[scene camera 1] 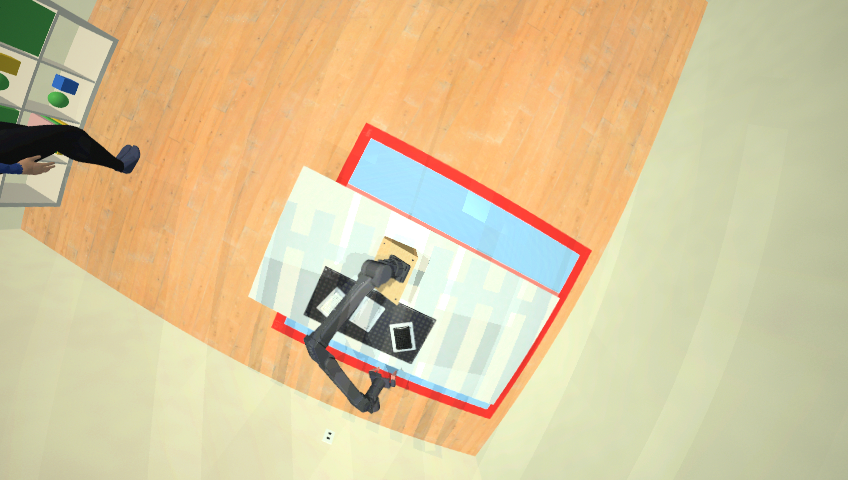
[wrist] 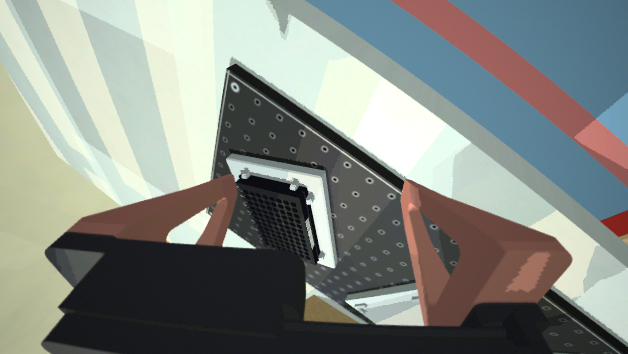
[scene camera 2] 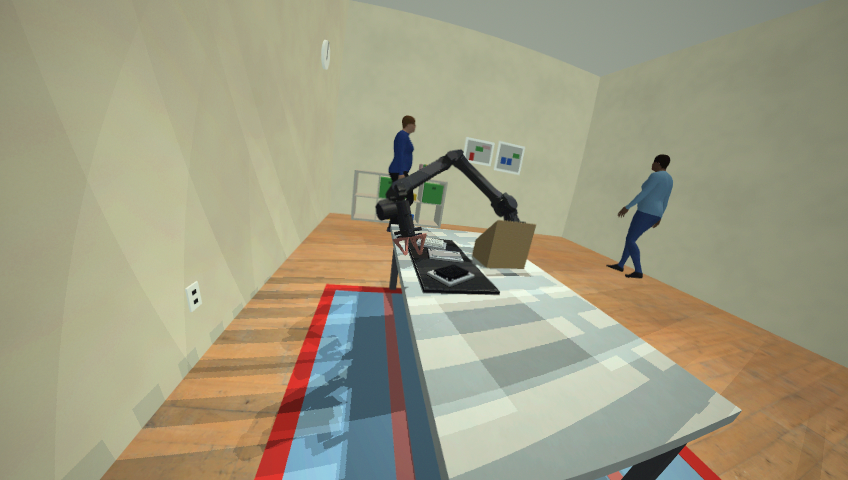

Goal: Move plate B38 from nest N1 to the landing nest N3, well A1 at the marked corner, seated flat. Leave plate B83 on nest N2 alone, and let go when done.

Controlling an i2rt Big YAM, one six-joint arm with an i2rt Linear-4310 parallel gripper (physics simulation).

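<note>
A black well plate [scene camera 1: 402, 337] [scene camera 2: 451, 272] [wrist: 275, 215] lies in a white nest [scene camera 1: 402, 324] [wrist: 327, 220] at one end of the black perforated board [scene camera 1: 380, 342] [scene camera 2: 425, 285] [wrist: 360, 205]. It looks about flat. A pale nest [scene camera 1: 368, 314] [scene camera 2: 445, 255] [wrist: 395, 305] sits mid-board, and another pale one [scene camera 1: 330, 301] [scene camera 2: 431, 243] at the far end. I cannot read labels or the marked corner, nor tell whether the pale nests hold plates. My gripper [scene camera 1: 385, 374] [scene camera 2: 411, 248] [wrist: 317, 186] is wide open and empty, above the table's edge beside the board, off to one side of the black plate.
A tan wedge-shaped block [scene camera 1: 397, 291] [scene camera 2: 511, 245] stands by the arm's base, beside the board. The long table edge [wrist: 425, 95] runs close along the board. In scene camera 2, a person in light blue [scene camera 2: 651, 196] and one in dark blue [scene camera 2: 402, 151] stand beyond the table.
</note>
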